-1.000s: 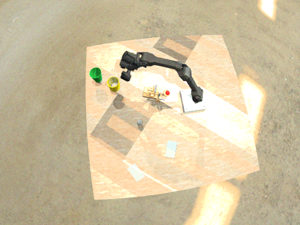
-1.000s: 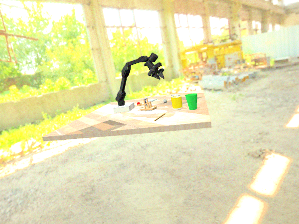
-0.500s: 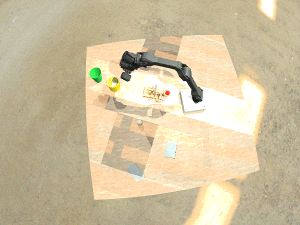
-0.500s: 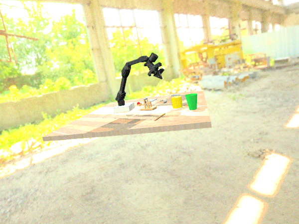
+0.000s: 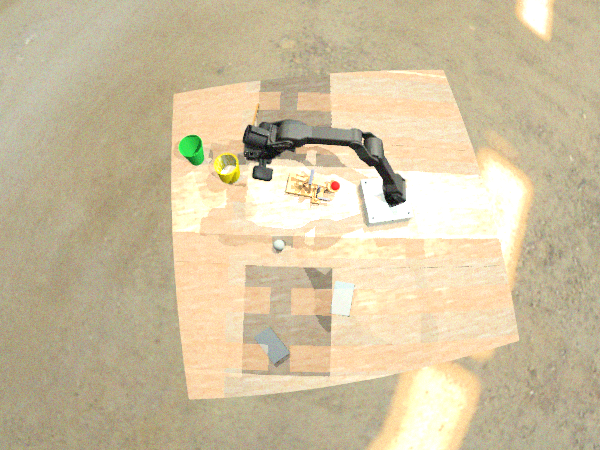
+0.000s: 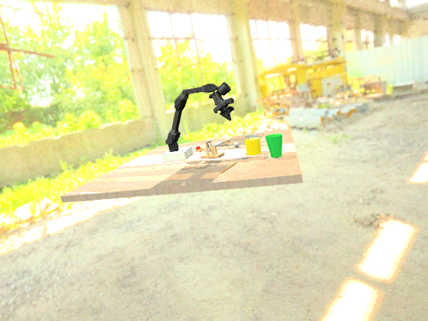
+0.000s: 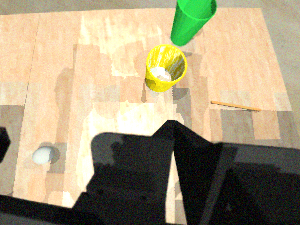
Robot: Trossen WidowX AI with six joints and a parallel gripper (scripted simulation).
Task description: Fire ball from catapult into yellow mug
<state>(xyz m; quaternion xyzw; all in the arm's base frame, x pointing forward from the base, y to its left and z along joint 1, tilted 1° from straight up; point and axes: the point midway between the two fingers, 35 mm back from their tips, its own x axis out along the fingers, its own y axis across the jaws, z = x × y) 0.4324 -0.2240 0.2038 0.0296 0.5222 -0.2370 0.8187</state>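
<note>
Right now the red ball is 25 cm behind my gripper tip, 13 cm to the left of it and 16 cm below it. From my gripper tip the other things lie so: small grey ball 1 cm ahead, 26 cm to the left, 20 cm below; then yellow mug 11 cm ahead, 7 cm to the right, 19 cm below; then catapult 18 cm behind, 11 cm to the left, 17 cm below.
</note>
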